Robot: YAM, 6 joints.
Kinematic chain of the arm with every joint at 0, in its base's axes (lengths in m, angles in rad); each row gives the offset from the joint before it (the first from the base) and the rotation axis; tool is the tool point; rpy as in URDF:
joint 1: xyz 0 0 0.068 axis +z
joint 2: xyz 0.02 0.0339 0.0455 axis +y
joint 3: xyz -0.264 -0.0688 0 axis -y
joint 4: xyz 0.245 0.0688 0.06 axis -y
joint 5: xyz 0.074 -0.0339 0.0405 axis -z
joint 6: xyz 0.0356 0 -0.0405 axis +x
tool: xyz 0 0 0 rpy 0 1.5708 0
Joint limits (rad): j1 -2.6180..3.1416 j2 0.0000..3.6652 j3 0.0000..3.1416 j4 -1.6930..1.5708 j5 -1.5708..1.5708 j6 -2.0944..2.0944
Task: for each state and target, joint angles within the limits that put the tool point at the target. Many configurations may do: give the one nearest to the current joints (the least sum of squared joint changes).
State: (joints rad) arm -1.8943 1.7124 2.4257 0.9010 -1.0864 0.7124
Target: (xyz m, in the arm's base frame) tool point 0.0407 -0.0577 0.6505
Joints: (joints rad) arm -1.4700 1.2814 2.0022 1.1935 -1.3442 0.7124
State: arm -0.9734 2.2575 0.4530 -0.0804 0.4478 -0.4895
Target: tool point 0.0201 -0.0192 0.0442
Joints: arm -0.6654 2.0457 0.1676 -0.7644 0.0758 -0.4895
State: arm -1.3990 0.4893 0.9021 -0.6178 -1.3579 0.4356
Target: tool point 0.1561 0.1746 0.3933
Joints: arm -2.1477 0.0000 1.5446 -1.0776 -1.5708 0.4356
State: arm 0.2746 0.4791 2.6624 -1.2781 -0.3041 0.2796
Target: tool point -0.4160 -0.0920 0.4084
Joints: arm 0.2430 0.3268 2.7892 -1.1968 -0.3081 0.2796
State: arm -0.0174 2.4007 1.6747 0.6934 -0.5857 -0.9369
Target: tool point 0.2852 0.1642 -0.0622
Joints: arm 0.4548 2.4837 0.8832 0.5068 -0.6737 -0.9369
